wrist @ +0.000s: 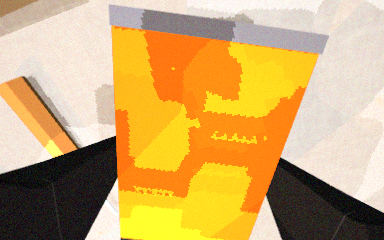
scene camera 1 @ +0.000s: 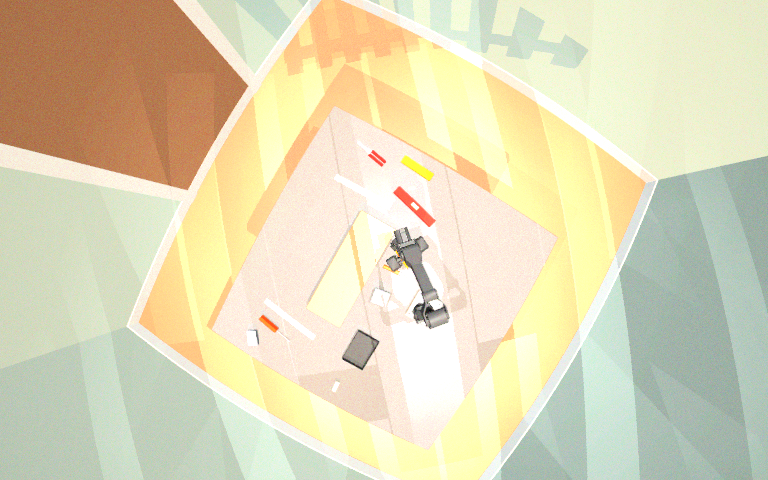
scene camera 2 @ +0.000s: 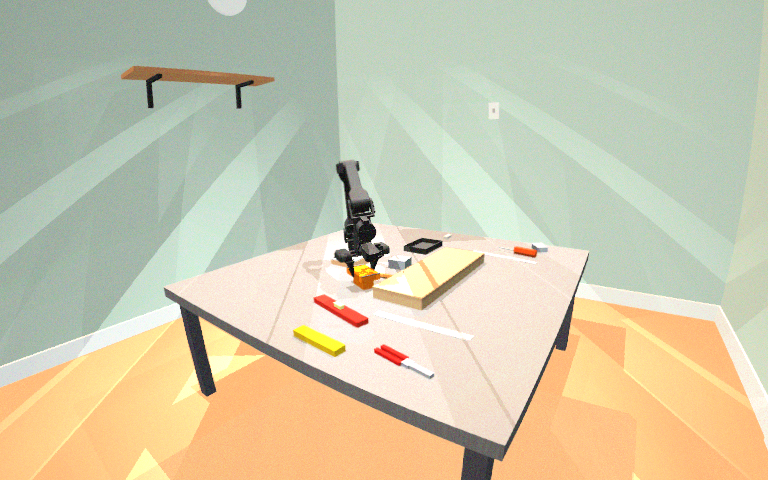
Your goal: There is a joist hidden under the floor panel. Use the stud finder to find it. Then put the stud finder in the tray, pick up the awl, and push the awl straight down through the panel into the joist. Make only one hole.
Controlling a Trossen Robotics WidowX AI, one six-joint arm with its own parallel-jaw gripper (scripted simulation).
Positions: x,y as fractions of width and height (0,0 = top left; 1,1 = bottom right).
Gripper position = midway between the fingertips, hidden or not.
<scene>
I see my gripper (scene camera 2: 0.47,0.57), a stud finder (wrist: 0.53,0.45), a yellow bar (scene camera 2: 0.43,0.72) and a red level (scene camera 2: 0.44,0.64).
My gripper also shows in the wrist view (wrist: 0.51,0.63). The wrist view does not show the yellow bar: it is out of frame. The wrist view misses the red level: it is out of frame.
</scene>
